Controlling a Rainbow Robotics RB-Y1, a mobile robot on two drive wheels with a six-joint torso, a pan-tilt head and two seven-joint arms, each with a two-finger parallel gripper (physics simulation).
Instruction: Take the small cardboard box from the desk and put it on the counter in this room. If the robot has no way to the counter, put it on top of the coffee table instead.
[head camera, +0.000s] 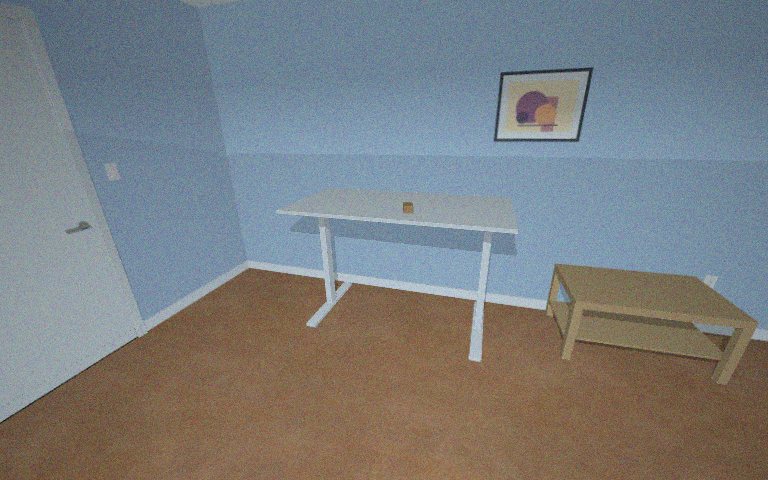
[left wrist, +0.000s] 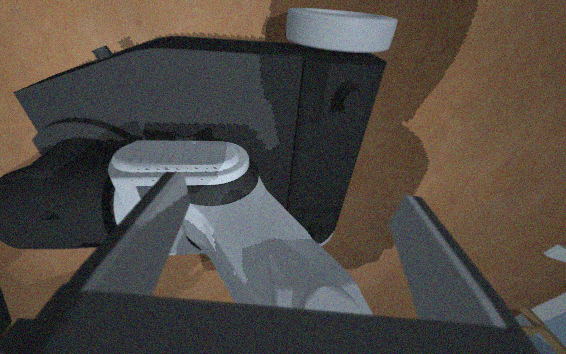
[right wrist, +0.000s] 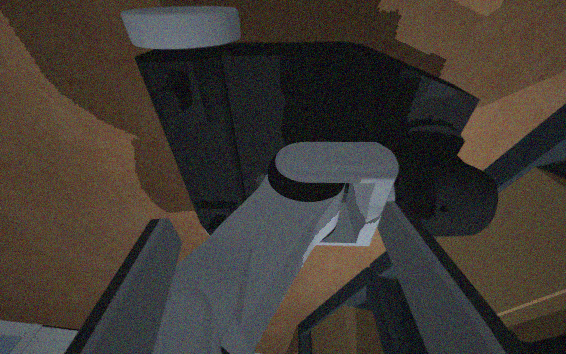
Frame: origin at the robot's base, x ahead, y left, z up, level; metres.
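Where they show: left gripper, fingertip midpoint: (left wrist: 292, 198); right gripper, fingertip midpoint: (right wrist: 279, 222).
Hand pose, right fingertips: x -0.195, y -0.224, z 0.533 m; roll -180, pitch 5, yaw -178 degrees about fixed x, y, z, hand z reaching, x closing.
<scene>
After its pixels a point has its place.
A small brown cardboard box (head camera: 407, 207) {x 1.697, y -0.248, z 0.990 m} stands on the white desk (head camera: 464, 212) {x 1.676, y -0.609, z 0.950 m}, a little right of the middle of its top, in the head view. The low wooden coffee table (head camera: 651, 288) {x 1.467, y -1.835, z 0.450 m} stands to the right of the desk. A counter does not show in the head view. My left gripper (left wrist: 292, 198) {x -0.151, y 0.233, z 0.536 m} is open, with no object between its fingers; the robot's own arm and base show behind it. My right gripper (right wrist: 279, 222) {x -0.195, y -0.224, z 0.533 m} is open as well, with no object between its fingers. Both grippers are far from the box.
A white door (head camera: 50, 226) {x 1.643, y 1.872, z 0.967 m} with a lever handle is at the left. A blue wall with a framed picture (head camera: 536, 125) {x 2.015, y -1.182, z 1.455 m} rises behind the desk. The desk stands on two white legs with long feet. Dark shelf framing (right wrist: 332, 297) {x -0.456, y 1.118, z 0.011 m} shows low in the right wrist view.
</scene>
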